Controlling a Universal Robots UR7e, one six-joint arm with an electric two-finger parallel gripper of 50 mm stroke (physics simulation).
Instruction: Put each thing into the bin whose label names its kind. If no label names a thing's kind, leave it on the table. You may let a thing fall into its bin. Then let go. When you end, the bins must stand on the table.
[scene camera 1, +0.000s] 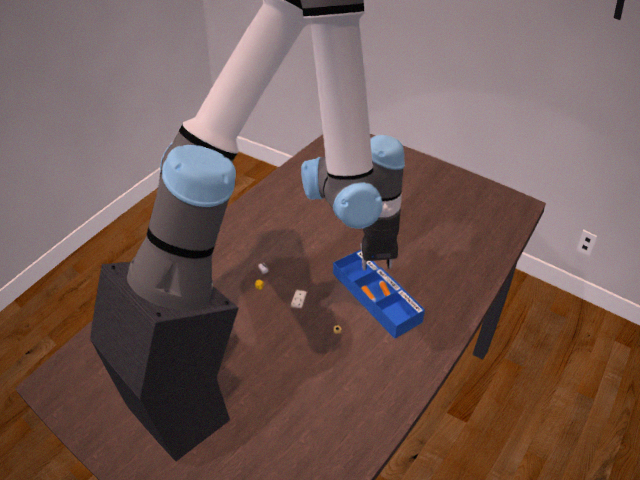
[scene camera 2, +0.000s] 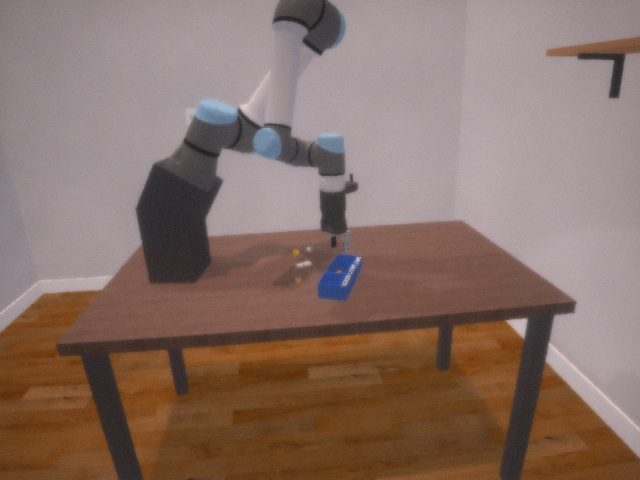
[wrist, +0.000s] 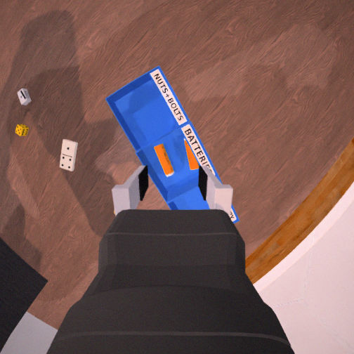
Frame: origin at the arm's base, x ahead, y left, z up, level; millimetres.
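Seen in the pictures: gripper, fingertip midpoint: (scene camera 1: 376, 266) (scene camera 2: 340, 249); arm's base at its link origin: (scene camera 1: 168, 285) (scene camera 2: 191, 171).
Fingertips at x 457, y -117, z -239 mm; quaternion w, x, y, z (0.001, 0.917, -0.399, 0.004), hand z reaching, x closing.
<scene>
Offsets run from my fingertips to a thing's middle. Level surfaces: height alone.
My gripper (scene camera 1: 376, 263) (scene camera 2: 340, 241) (wrist: 173, 175) is open and empty, above the blue three-compartment bin tray @(5 mm right, 4 mm ahead, 83 mm down) (scene camera 1: 408, 327) (scene camera 2: 332, 290) (wrist: 123, 124). Two orange batteries @(9 mm left, 11 mm back, 92 mm down) (scene camera 1: 368, 292) (wrist: 163, 160) lie apart in the middle compartment, labelled BATTERIES. The NUTS+BOLTS compartment at one end is empty. The label at the other end is partly hidden in the wrist view. On the table lie a white domino @(137 mm left, 117 mm back, 102 mm down) (scene camera 1: 298, 299) (scene camera 2: 303, 264) (wrist: 68, 155), a yellow die @(241 mm left, 144 mm back, 98 mm down) (scene camera 1: 259, 284) (scene camera 2: 296, 252) (wrist: 21, 130), a small white-grey piece @(274 mm left, 95 mm back, 100 mm down) (scene camera 1: 263, 268) (scene camera 2: 309, 249) (wrist: 24, 96) and a brass nut @(7 mm left, 135 mm back, 102 mm down) (scene camera 1: 337, 329) (scene camera 2: 298, 280).
The tray stands on the brown table @(106 mm down) (scene camera 1: 454, 242) (scene camera 2: 439, 268), near its long edge in scene camera 1. The robot's dark base block (scene camera 1: 191, 361) (scene camera 2: 173, 227) stands at the other side, beyond the loose pieces. A wall shelf (scene camera 2: 594, 48) is high at the right.
</scene>
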